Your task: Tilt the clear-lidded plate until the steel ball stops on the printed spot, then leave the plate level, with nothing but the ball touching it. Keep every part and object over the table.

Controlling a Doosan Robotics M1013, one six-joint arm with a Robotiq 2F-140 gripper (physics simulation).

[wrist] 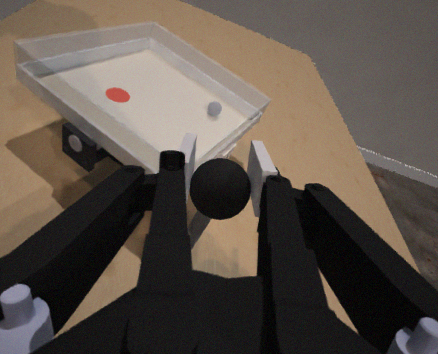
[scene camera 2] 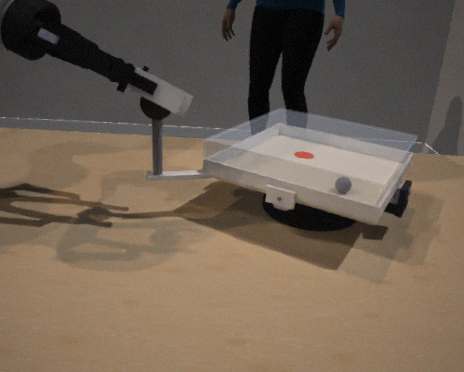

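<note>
The clear-lidded plate (scene camera 2: pixel 240 175) (wrist: pixel 95 122) is a white square tray that looks tilted, its near right corner low in the scene view. The grey steel ball (scene camera 2: pixel 343 185) (wrist: pixel 214 108) is inside it, off the spot; in the scene view it is right of the middle, near the front wall. The printed red spot (scene camera 2: pixel 304 155) (wrist: pixel 118 95) is uncovered. My gripper (scene camera 2: pixel 162 96) (wrist: pixel 222 154) is shut on the black ball knob (scene camera 2: pixel 154 108) (wrist: pixel 220 189), which tops a grey post (scene camera 2: pixel 157 147) on an arm (scene camera 2: pixel 182 175) joined to the plate's left side. The knob hides part of the post in the wrist view.
A round black base (scene camera 2: pixel 317 220) is under the plate. A white tab (scene camera 2: pixel 280 198) is on the front wall, and a black block (scene camera 2: pixel 401 198) (wrist: pixel 82 145) is on another side. The wooden table (scene camera 2: pixel 200 310) (wrist: pixel 310 125) extends around them. A person (scene camera 2: pixel 285 50) stands behind the table.
</note>
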